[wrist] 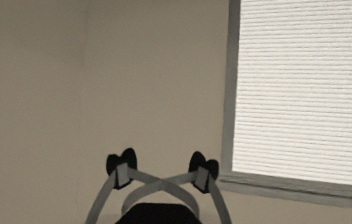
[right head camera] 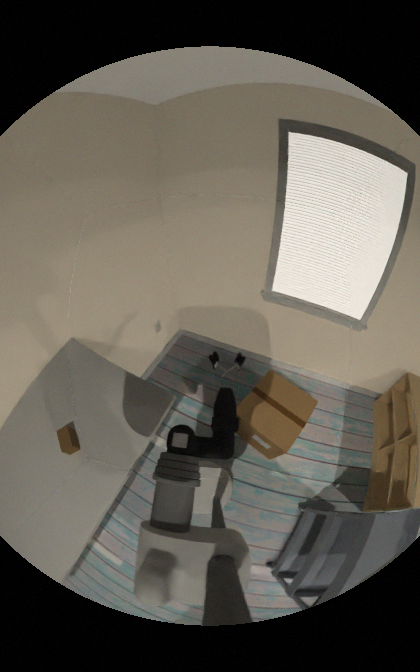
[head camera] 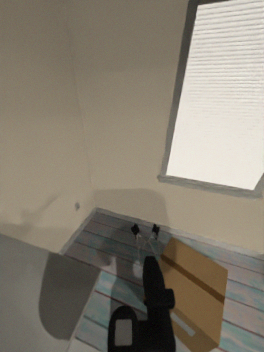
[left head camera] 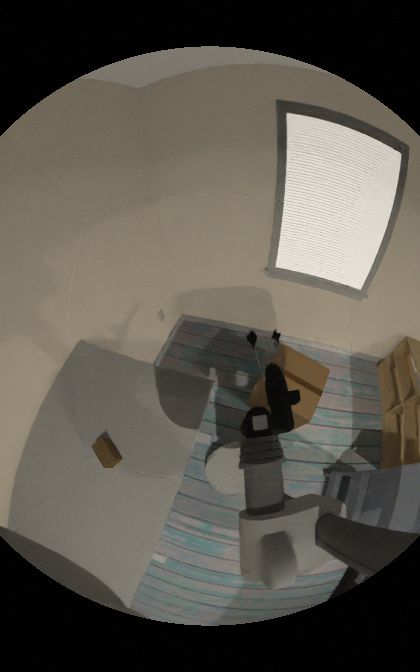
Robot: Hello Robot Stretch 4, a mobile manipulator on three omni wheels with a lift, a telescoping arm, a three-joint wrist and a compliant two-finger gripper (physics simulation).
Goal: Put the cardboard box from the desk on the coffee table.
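Places are measured from the robot's base along level axes (x left, y ahead, z down), in centimetres.
Where they show: gripper, fingertip midpoint: (wrist: 163, 162) (head camera: 144, 224).
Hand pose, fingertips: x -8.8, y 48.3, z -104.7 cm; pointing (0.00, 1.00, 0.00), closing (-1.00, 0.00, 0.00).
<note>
After its pixels a point has its place.
A small brown cardboard box (left head camera: 106, 451) (right head camera: 68, 439) stands on the grey desk (head camera: 20, 285) @[x 37.2, y 32.9, z -92.3 cm] (left head camera: 130, 405) (right head camera: 30, 425), well in from the edge facing the arm. My gripper (head camera: 145, 230) @[x -8.8, y 48.3, z -104.7 cm] (left head camera: 264, 338) (right head camera: 227, 360) (wrist: 163, 162) @[x -8.8, y 48.3, z -104.7 cm] is open and empty, its two fingertips well apart. It reaches forward to the right of the desk, clear of the small box, with floor and wall behind it. The small box does not show in the head camera or wrist views. The coffee table does not show in any view.
A larger cardboard box (head camera: 200, 310) @[x -47.5, y 37.4, z -37.9 cm] (left head camera: 307, 365) (right head camera: 275, 430) stands on the floor, right of the gripper. A grey cart (left head camera: 410, 492) (right head camera: 350, 545) is at the lower right, with a tan shelf-like piece (left head camera: 392, 400) (right head camera: 395, 445) behind it. A window is on the far wall.
</note>
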